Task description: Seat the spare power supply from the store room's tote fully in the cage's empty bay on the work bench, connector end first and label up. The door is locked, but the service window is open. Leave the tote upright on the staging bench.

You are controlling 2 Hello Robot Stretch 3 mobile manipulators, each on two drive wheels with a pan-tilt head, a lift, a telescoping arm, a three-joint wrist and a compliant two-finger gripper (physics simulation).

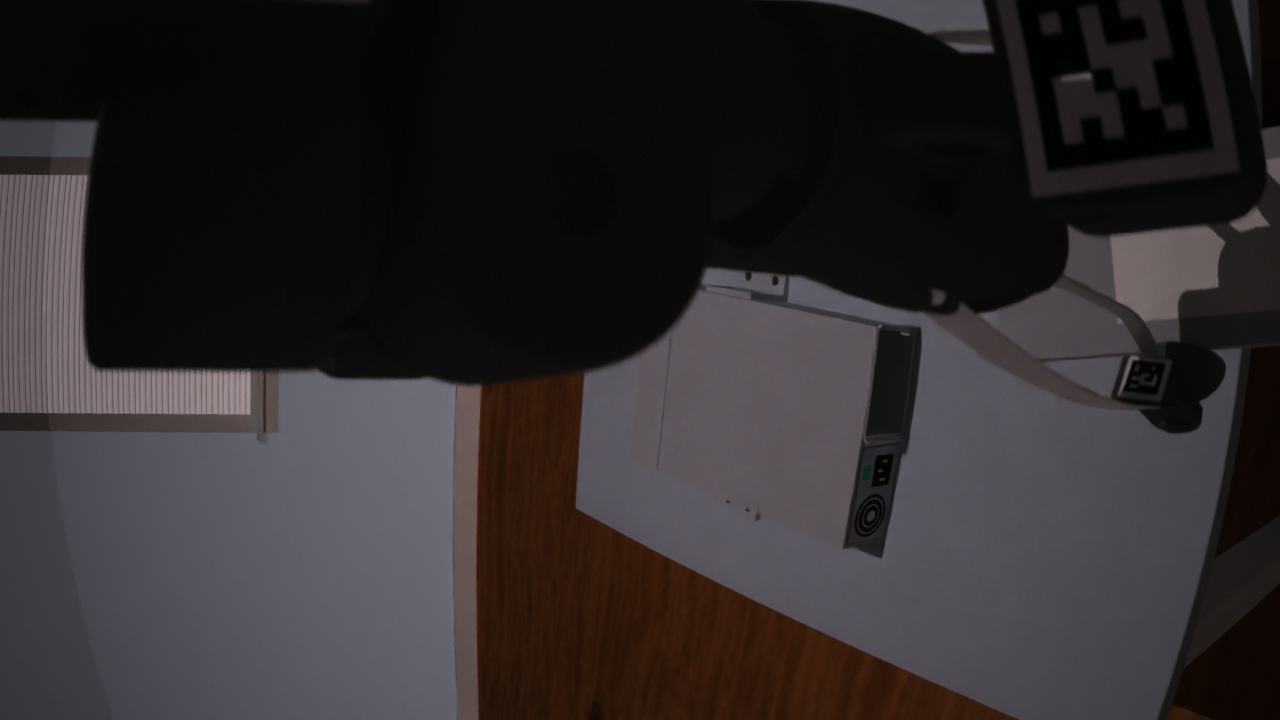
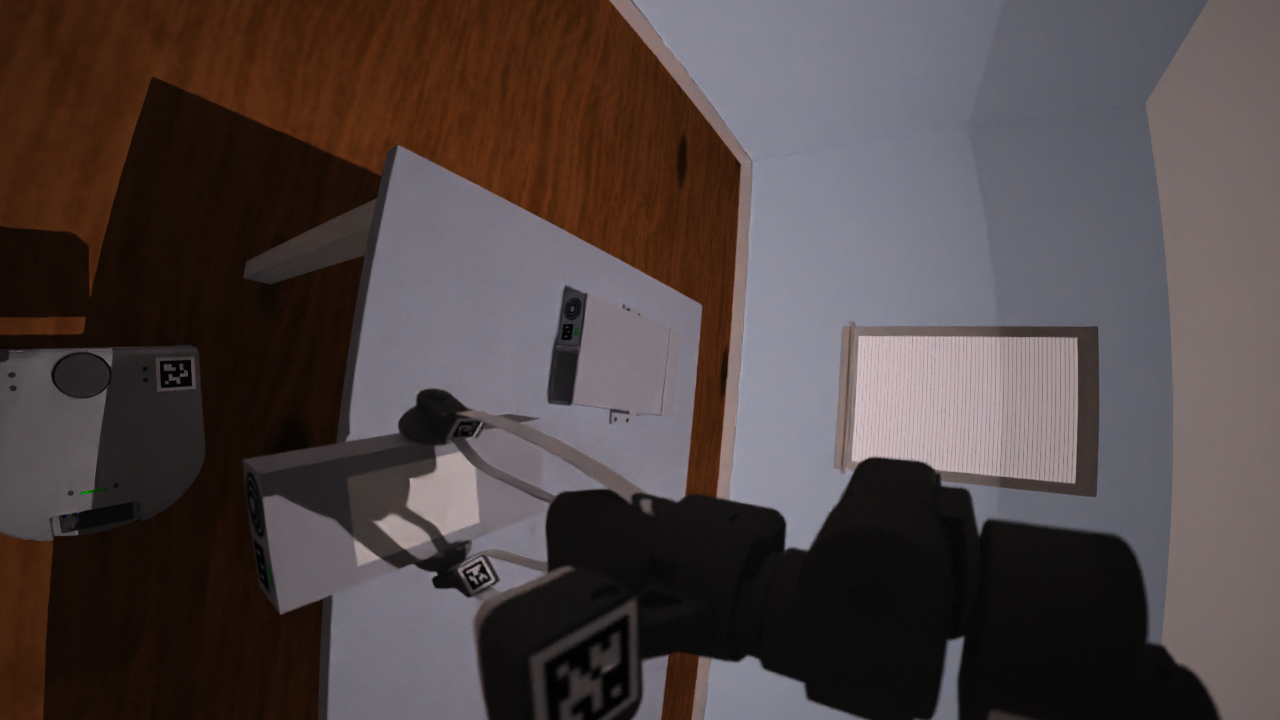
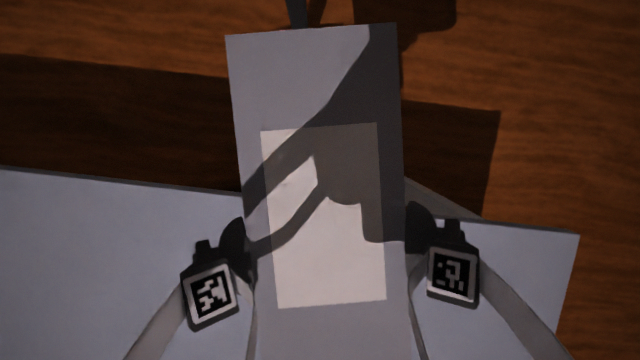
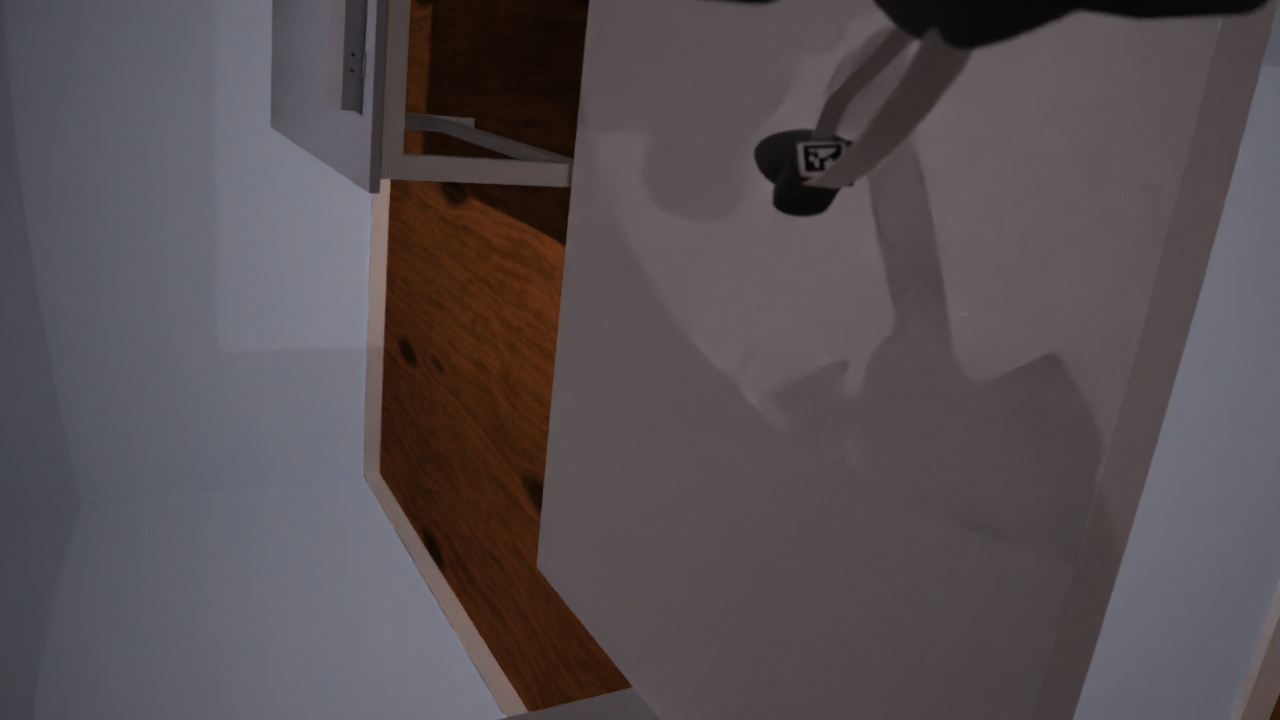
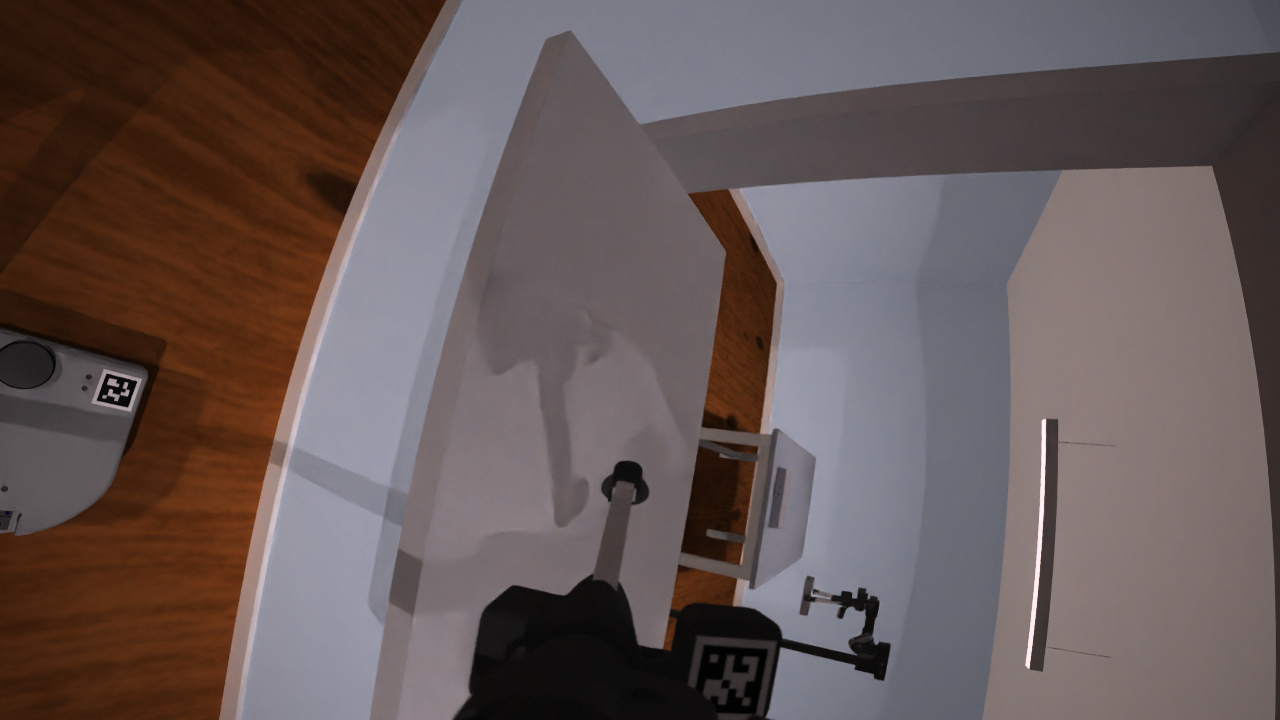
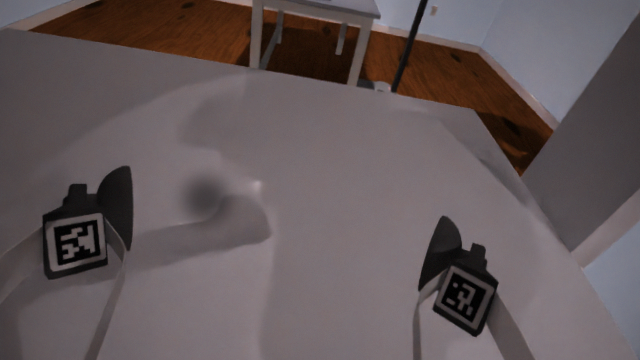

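r1's gripper (image 2: 443, 490) (image 3: 327, 237) is shut on the power supply (image 2: 456, 514) (image 3: 325, 275) (image 5: 808, 595), gripping its long sides, label up. The supply is above the work bench (image 1: 1029, 555) (image 2: 447, 268) (image 3: 75, 260), its fan end past the edge toward r1's base. The cage (image 1: 769, 402) (image 2: 626, 353) (image 5: 779, 497) lies on the bench. Its empty bay (image 1: 892, 380) (image 2: 562, 374) is beside a bay holding another supply (image 1: 872, 501) (image 2: 570, 313). r2's gripper (image 6: 280, 230) is open above the service window's pale shelf (image 4: 716, 492) (image 5: 626, 250) (image 6: 350, 200). The tote does not show.
r1's base (image 2: 98, 429) is beside the bench on the wooden floor. A vent-like panel (image 1: 134, 286) (image 2: 966, 402) is on the wall. r1's mast (image 6: 410, 45) stands by the bench beyond the shelf. r2's base (image 5: 62, 429) is near the wall below the shelf.
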